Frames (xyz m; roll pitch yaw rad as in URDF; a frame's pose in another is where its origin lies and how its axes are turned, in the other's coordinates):
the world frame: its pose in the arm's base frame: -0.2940 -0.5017 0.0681 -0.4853 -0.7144 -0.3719
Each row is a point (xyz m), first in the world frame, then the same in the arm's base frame.
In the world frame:
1: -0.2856 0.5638 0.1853
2: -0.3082 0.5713 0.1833
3: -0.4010 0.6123 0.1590
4: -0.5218 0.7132 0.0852
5: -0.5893 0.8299 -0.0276
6: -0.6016 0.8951 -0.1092
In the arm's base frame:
1: -0.2219 0.0983 -0.1939
2: -0.2325 0.1085 -0.2127
3: -0.2640 0.1475 -0.3042
4: -0.2605 0.2050 -0.4682
5: -0.1955 0.2340 -0.6289
6: -0.1344 0.2312 -0.7145

